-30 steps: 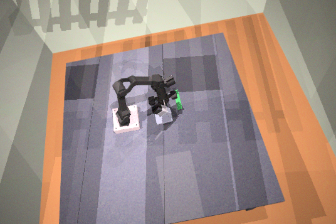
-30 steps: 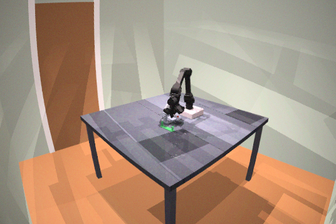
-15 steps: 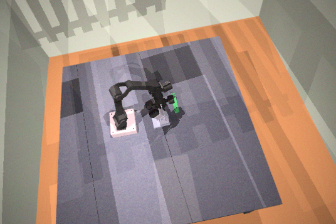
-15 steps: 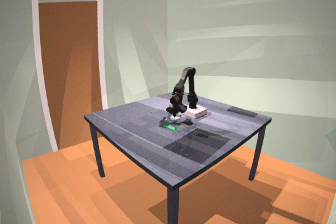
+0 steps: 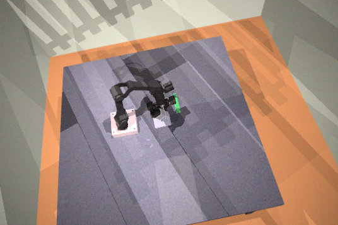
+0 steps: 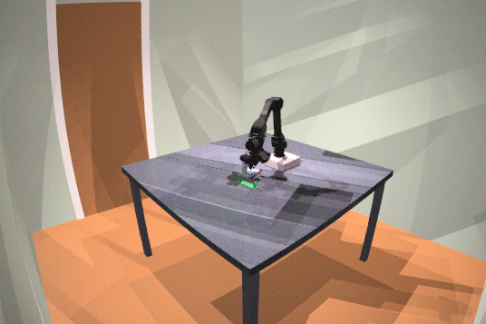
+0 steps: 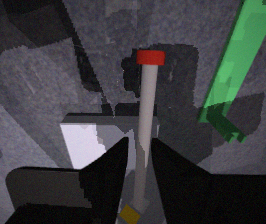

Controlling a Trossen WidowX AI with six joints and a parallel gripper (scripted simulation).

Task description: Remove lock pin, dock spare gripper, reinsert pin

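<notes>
My gripper tip is 50 mm to the left of the grey mount. From my gripper tip the other things lie so: green bracket 80 mm ahead, 70 mm to the left, 30 mm below; then spare gripper 70 mm above, 50 mm to the right, 20 mm behind.
</notes>
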